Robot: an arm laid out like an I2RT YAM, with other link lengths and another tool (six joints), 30 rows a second.
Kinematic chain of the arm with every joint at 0, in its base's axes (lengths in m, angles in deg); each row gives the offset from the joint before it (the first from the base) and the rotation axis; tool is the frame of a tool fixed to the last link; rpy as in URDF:
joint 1: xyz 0 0 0.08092 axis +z
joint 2: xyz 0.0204 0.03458 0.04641 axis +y
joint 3: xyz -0.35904 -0.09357 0 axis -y
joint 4: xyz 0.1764 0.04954 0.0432 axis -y
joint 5: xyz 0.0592 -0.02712 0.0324 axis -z
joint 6: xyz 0.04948 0 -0.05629 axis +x
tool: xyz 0.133 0.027 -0.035 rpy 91.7 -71.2 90
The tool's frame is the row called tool.
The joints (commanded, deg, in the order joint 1, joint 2, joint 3, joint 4, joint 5, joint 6), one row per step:
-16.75, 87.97, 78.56, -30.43, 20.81, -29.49
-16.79, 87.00, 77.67, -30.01, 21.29, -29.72
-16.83, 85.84, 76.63, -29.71, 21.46, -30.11
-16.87, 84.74, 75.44, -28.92, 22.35, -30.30
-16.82, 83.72, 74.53, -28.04, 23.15, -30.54
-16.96, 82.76, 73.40, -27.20, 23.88, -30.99
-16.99, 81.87, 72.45, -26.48, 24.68, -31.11
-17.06, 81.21, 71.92, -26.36, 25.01, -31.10
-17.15, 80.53, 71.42, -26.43, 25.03, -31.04
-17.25, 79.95, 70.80, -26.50, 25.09, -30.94
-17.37, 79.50, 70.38, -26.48, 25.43, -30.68
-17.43, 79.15, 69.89, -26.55, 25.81, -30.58
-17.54, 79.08, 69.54, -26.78, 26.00, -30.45
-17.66, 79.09, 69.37, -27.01, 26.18, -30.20
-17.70, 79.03, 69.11, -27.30, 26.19, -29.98
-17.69, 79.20, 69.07, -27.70, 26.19, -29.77
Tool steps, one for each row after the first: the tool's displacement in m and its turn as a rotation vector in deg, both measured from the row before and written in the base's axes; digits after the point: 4 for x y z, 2 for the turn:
-0.0052, -0.0004, 0.0015, -0.57, -0.26, -0.27
-0.0062, 0.0008, 0.0011, -0.45, -0.15, 0.06
-0.0060, -0.0013, 0.0015, -0.85, -0.40, -0.63
-0.0042, -0.0011, 0.0027, -0.90, -0.67, -0.45
-0.0055, -0.0017, 0.0010, -0.88, -0.25, -0.48
-0.0048, -0.0012, 0.0013, -0.71, -0.42, -0.61
-0.0040, -0.0002, 0.0007, -0.25, -0.19, -0.34
-0.0040, 0.0007, 0.0002, -0.01, -0.14, -0.14
-0.0041, 0.0007, -0.0010, 0.06, 0.05, -0.20
-0.0034, -0.0004, -0.0001, -0.05, -0.15, -0.53
-0.0035, -0.0003, -0.0011, -0.09, 0.20, -0.42
-0.0026, -0.0002, -0.0021, 0.12, 0.44, -0.33
-0.0018, -0.0004, -0.0015, 0.16, 0.26, -0.40
-0.0019, 0.0005, -0.0019, 0.26, 0.33, -0.17
-0.0008, 0.0004, -0.0020, 0.30, 0.45, -0.10

